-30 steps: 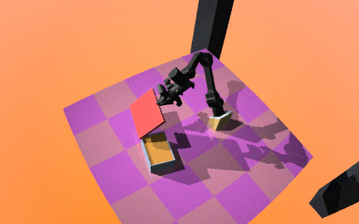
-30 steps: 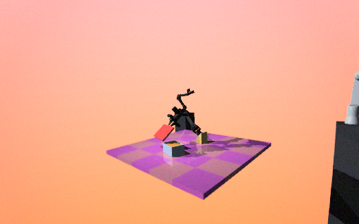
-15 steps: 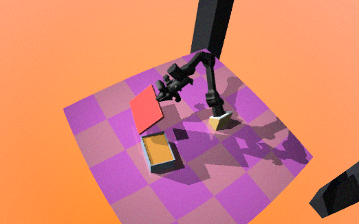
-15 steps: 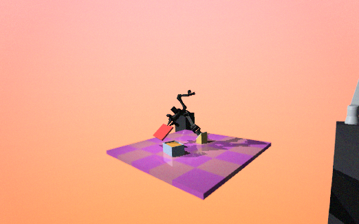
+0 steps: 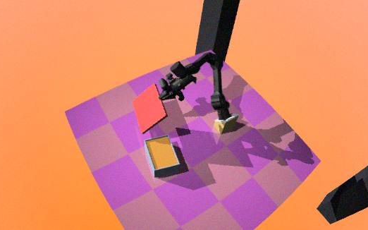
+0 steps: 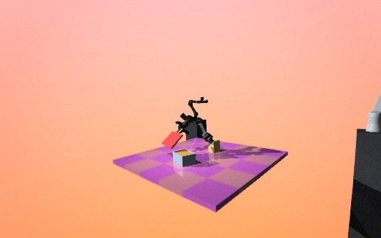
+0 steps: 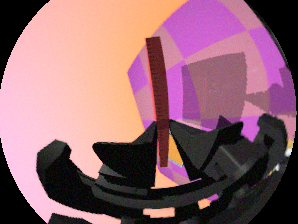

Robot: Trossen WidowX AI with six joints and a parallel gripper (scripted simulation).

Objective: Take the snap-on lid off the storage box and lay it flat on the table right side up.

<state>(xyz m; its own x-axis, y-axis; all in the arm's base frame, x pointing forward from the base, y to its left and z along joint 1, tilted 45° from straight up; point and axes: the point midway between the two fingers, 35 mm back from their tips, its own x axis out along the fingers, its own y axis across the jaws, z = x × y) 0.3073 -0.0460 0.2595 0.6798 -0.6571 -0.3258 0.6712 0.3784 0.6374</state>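
Now: gripper tip 60 mm short of the red lid, 50 mm above it and 20 mm to the left of it. The rest, counted from my gripper tip: storage box 210 mm to the left, 190 mm below, 130 mm ahead.
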